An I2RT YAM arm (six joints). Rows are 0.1 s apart.
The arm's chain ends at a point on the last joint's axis. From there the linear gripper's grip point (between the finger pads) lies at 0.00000 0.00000 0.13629 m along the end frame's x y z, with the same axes.
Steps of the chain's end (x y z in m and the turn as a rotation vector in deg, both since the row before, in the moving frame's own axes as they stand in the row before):
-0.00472, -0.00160, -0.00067, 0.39, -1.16, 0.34
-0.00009, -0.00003, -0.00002, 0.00, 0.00, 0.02
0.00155, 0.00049, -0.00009, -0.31, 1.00, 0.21
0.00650, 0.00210, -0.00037, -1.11, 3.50, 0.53
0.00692, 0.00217, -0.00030, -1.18, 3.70, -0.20
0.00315, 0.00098, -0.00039, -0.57, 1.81, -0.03
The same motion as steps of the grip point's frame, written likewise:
-0.00748, -0.00254, -0.00070, 0.39, -1.16, 0.34
-0.00009, -0.00003, -0.00002, 0.00, 0.00, 0.02
0.00393, 0.00123, -0.00011, -0.31, 1.00, 0.21
0.01481, 0.00478, -0.00065, -1.11, 3.50, 0.53
0.01572, 0.00496, -0.00061, -1.18, 3.70, -0.20
0.00746, 0.00233, -0.00046, -0.57, 1.81, -0.03

